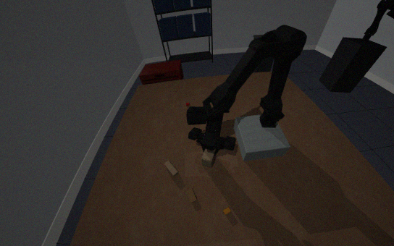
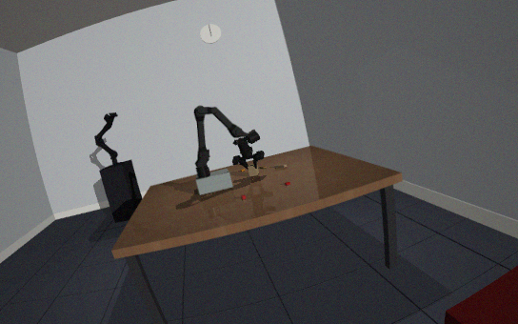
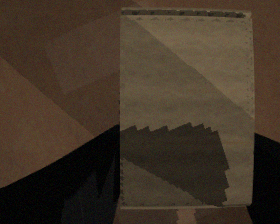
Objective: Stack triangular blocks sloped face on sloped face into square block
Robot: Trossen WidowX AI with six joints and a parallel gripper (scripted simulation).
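My gripper tip is now 1 cm to the left of the tan triangular block and 1 cm below it. Also, from my gripper tip: small red piece (38 cm to the right, 17 cm ahead, 3 cm below); then small orange block (21 cm to the left, 8 cm behind, 3 cm below).
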